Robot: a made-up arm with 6 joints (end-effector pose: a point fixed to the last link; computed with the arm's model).
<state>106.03 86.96 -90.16 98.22 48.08 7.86</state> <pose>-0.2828 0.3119 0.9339 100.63 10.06 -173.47</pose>
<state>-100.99 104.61 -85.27 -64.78 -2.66 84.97</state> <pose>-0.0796 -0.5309 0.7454 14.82 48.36 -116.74</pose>
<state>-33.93 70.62 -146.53 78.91 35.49 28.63</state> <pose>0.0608 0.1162 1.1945 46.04 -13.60 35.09</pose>
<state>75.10 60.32 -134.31 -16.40 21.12 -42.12</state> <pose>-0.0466 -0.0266 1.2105 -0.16 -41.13 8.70</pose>
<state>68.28 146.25 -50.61 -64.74 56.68 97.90</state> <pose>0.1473 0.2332 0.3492 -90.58 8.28 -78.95</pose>
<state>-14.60 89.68 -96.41 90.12 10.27 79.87</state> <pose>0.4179 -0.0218 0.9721 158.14 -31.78 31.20</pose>
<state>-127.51 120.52 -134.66 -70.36 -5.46 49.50</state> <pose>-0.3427 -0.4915 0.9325 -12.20 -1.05 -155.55</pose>
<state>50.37 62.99 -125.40 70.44 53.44 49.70</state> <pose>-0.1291 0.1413 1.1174 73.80 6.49 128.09</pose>
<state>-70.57 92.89 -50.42 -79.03 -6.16 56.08</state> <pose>0.1623 -0.3755 0.6371 -48.74 46.15 -113.00</pose>
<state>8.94 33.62 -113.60 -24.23 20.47 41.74</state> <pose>-0.2031 -0.0141 1.1188 42.60 -26.63 -13.23</pose>
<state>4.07 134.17 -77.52 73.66 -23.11 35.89</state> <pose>0.5342 0.0323 0.4363 134.38 56.16 29.10</pose>
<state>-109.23 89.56 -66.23 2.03 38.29 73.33</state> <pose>-0.0882 -0.3617 0.6725 161.61 68.39 -19.52</pose>
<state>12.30 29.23 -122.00 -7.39 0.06 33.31</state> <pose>-0.3552 -0.0349 1.1134 48.02 -59.14 -5.26</pose>
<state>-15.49 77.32 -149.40 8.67 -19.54 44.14</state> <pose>-0.0063 0.0330 1.2469 47.11 -58.57 -5.73</pose>
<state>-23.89 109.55 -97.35 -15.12 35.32 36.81</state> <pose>0.4534 -0.1961 0.7044 -21.43 70.62 -83.83</pose>
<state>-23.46 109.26 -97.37 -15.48 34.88 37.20</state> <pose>0.4547 -0.1927 0.7080 -19.49 70.17 -81.66</pose>
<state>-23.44 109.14 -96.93 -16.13 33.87 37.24</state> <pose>0.4555 -0.1934 0.7087 -18.78 69.32 -80.64</pose>
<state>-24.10 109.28 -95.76 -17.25 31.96 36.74</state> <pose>0.4553 -0.2005 0.7048 -19.86 67.90 -81.30</pose>
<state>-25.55 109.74 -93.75 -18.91 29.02 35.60</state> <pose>0.4535 -0.2150 0.6954 -22.76 65.83 -83.53</pose>
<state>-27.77 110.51 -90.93 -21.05 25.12 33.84</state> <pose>0.4492 -0.2357 0.6805 -26.99 63.24 -86.71</pose>
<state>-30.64 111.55 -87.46 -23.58 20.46 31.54</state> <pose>0.4416 -0.2607 0.6608 -31.96 60.34 -90.13</pose>
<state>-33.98 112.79 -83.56 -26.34 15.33 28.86</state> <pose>0.4302 -0.2872 0.6375 -37.15 57.44 -93.25</pose>
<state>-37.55 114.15 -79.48 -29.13 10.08 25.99</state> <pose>0.4155 -0.3124 0.6120 -42.18 54.90 -95.79</pose>
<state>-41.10 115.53 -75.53 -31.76 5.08 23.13</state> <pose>0.3985 -0.3341 0.5866 -46.73 52.95 -97.68</pose>
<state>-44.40 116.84 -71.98 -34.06 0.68 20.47</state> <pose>0.3809 -0.3514 0.5630 -50.62 51.66 -99.06</pose>
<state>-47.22 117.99 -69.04 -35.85 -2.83 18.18</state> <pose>0.3645 -0.3639 0.5430 -53.77 50.97 -100.15</pose>
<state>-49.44 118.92 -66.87 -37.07 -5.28 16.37</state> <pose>0.3507 -0.3727 0.5275 -56.21 50.70 -101.15</pose>
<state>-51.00 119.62 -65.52 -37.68 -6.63 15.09</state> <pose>0.3403 -0.3786 0.5166 -58.03 50.69 -102.24</pose>
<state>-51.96 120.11 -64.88 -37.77 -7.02 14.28</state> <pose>0.3332 -0.3826 0.5098 -59.42 50.81 -103.49</pose>
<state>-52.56 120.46 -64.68 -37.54 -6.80 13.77</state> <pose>0.3281 -0.3857 0.5055 -60.59 50.98 -104.90</pose>
